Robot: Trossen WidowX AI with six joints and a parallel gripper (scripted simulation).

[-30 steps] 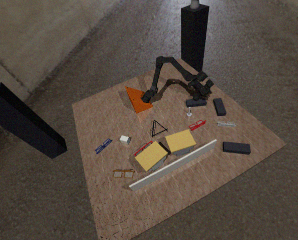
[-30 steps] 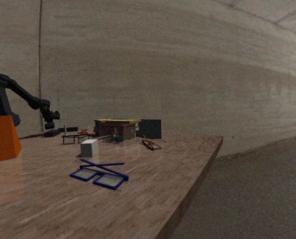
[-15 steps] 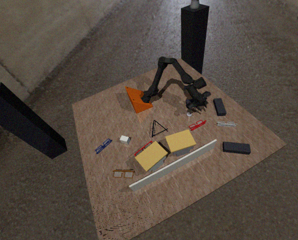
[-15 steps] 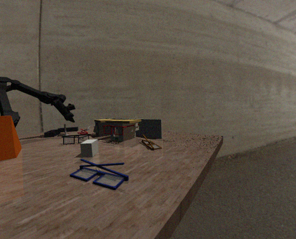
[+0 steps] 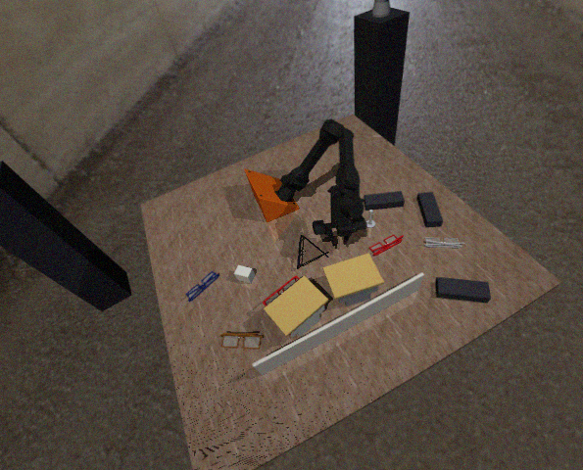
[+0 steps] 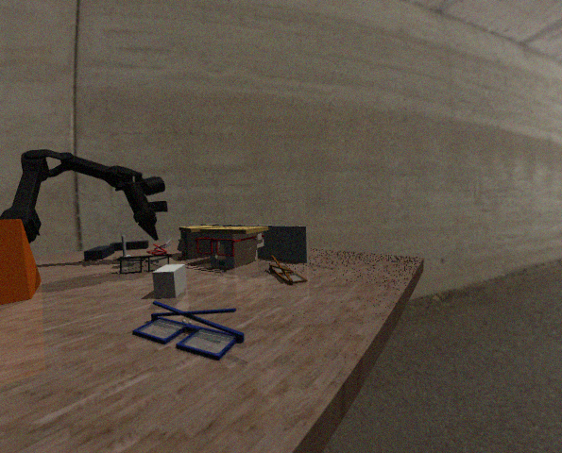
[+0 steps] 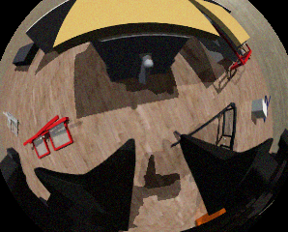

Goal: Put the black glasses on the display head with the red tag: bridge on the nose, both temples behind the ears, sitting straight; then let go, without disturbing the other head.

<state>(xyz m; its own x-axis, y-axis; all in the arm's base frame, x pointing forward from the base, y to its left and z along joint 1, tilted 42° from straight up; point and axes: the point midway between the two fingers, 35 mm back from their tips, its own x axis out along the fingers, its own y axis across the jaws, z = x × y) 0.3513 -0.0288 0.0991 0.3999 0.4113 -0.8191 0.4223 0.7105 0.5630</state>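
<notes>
Now: gripper tip 19 cm to the right of the stand, 5 cm past it and 5 cm above it. Also, from my gripper tip: white cube (35 cm to the right, 13 cm behind, 5 cm below); then white panel (25 cm ahead, 17 cm to the right, 2 cm below).
</notes>
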